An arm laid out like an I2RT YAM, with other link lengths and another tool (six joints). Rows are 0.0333 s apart.
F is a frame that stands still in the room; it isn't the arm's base.
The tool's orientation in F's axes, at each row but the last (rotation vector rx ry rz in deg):
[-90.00, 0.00, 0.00]
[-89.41, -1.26, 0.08]
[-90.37, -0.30, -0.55]
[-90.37, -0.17, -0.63]
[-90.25, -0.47, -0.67]
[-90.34, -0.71, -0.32]
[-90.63, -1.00, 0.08]
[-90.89, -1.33, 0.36]
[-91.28, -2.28, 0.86]
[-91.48, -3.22, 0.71]
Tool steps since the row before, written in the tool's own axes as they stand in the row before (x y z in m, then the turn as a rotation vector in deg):
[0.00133, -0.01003, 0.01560, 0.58, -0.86, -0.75]
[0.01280, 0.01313, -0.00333, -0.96, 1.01, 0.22]
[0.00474, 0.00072, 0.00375, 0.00, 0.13, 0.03]
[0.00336, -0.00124, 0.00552, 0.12, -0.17, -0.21]
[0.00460, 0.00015, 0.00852, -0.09, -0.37, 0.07]
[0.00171, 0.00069, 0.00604, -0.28, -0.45, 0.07]
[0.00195, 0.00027, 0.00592, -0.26, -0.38, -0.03]
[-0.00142, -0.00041, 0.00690, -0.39, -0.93, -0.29]
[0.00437, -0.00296, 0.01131, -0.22, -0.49, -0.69]
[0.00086, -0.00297, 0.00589, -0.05, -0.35, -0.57]
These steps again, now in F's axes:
[0.00133, 0.01560, 0.01003, 0.58, -0.75, 0.86]
[0.01302, -0.00300, -0.01299, -0.95, 0.22, -1.02]
[0.00476, 0.00373, -0.00070, 0.00, 0.03, -0.13]
[0.00338, 0.00551, 0.00123, 0.12, -0.21, 0.17]
[0.00462, 0.00851, -0.00013, -0.09, 0.07, 0.37]
[0.00169, 0.00604, -0.00071, -0.29, 0.07, 0.45]
[0.00188, 0.00594, -0.00032, -0.26, -0.03, 0.38]
[-0.00155, 0.00688, 0.00029, -0.39, -0.28, 0.93]
[0.00393, 0.01152, 0.00277, -0.20, -0.69, 0.50]
[0.00052, 0.00600, 0.00283, -0.04, -0.56, 0.36]

